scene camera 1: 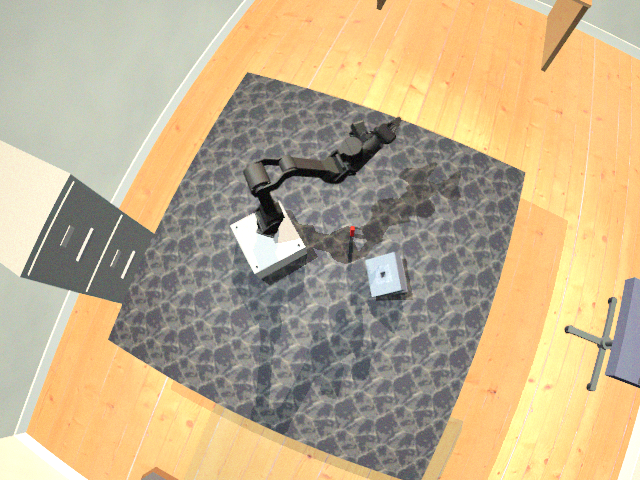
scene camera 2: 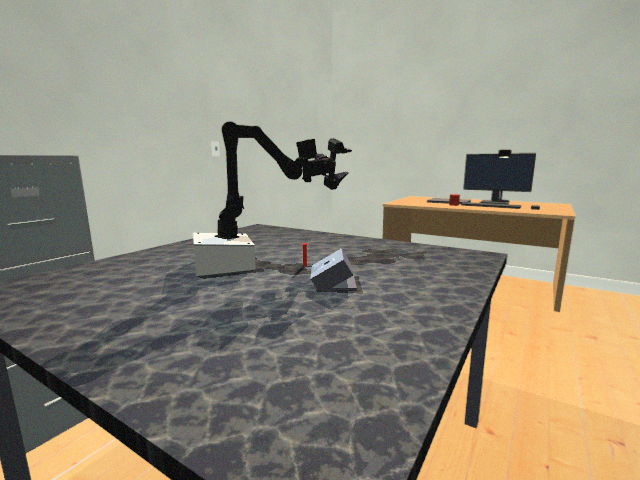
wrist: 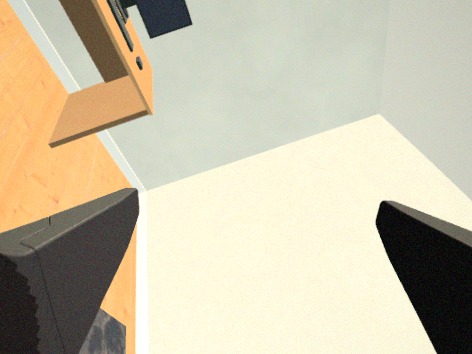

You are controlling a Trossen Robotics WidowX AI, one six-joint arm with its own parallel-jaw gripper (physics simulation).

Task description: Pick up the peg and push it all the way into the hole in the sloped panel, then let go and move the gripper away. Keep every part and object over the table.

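Pixels of known places: gripper, fingertip midpoint: (scene camera 1: 395, 120) (scene camera 2: 349, 161) (wrist: 259, 206); arm's base, origin of the base link: (scene camera 1: 267, 227) (scene camera 2: 226, 236).
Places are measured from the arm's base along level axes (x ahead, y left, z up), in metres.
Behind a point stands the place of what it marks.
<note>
A red peg (scene camera 1: 352, 231) @(y 0.082, x 0.274, z -0.033 m) (scene camera 2: 305, 254) @(y 0.084, x 0.277, z -0.053 m) stands upright on the table, between the arm's white base and the sloped panel. The light grey sloped panel (scene camera 1: 391, 260) @(y 0.021, x 0.430, z -0.012 m) (scene camera 2: 338, 275) @(y -0.072, x 0.476, z -0.052 m) is a tilted block with a small dark hole (scene camera 1: 382, 274) @(y -0.026, x 0.416, z -0.048 m) (scene camera 2: 326, 262) @(y -0.023, x 0.413, z -0.035 m) in its upper face. My gripper (scene camera 2: 348, 162) @(y 0.375, x 0.315, z 0.260 m) (wrist: 259, 206) @(y 0.375, x 0.315, z 0.260 m) is open and empty, high above the table and well away from the peg and the panel; in the overhead view it is near the table's top edge. The peg and the panel do not show in the wrist view.
The white base block (scene camera 1: 258, 253) @(y -0.097, x 0.003, z 0.006 m) (scene camera 2: 224, 259) @(y -0.100, x 0.076, z -0.049 m) carries the arm on the dark stone-patterned table (scene camera 1: 330, 413) @(y -0.541, x 0.402, z -0.095 m) (scene camera 2: 310, 392) @(y -0.506, x 0.628, z -0.095 m). Beyond the table are a grey cabinet (scene camera 1: 98, 242) (scene camera 2: 46, 206), a wooden desk (scene camera 2: 465, 225) (wrist: 100, 112) with a monitor (scene camera 2: 499, 173), and a chair (scene camera 1: 626, 333).
</note>
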